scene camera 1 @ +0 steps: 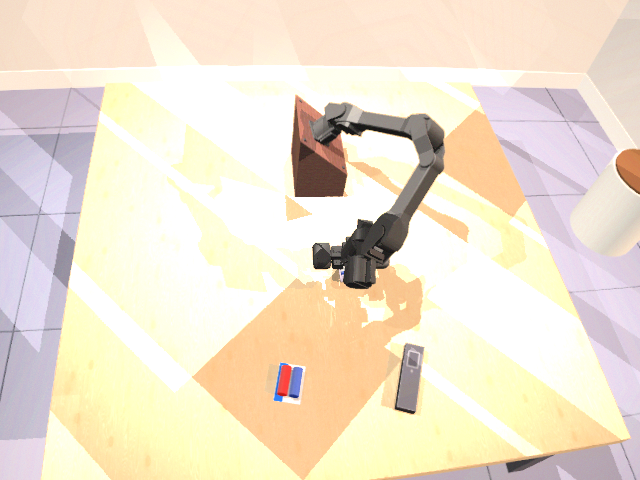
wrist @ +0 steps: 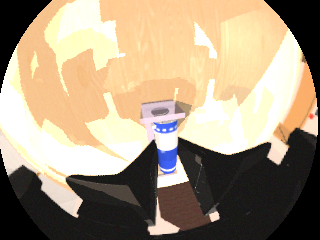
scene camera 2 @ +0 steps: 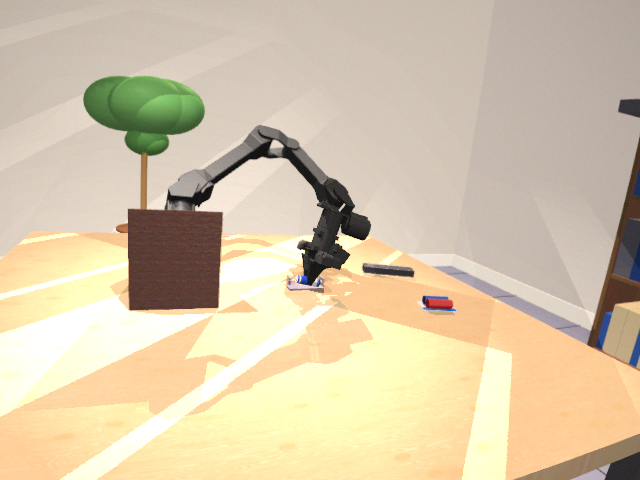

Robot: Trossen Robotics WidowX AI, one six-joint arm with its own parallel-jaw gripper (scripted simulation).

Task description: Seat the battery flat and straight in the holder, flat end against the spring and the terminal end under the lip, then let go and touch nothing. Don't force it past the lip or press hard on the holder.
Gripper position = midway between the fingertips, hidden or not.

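Note:
Battery (wrist: 166, 132), visible. Dark remote (scene camera 1: 412, 359), likewise. Gripper (scene camera 2: 307, 284), (scene camera 1: 343, 265), (wrist: 165, 141).

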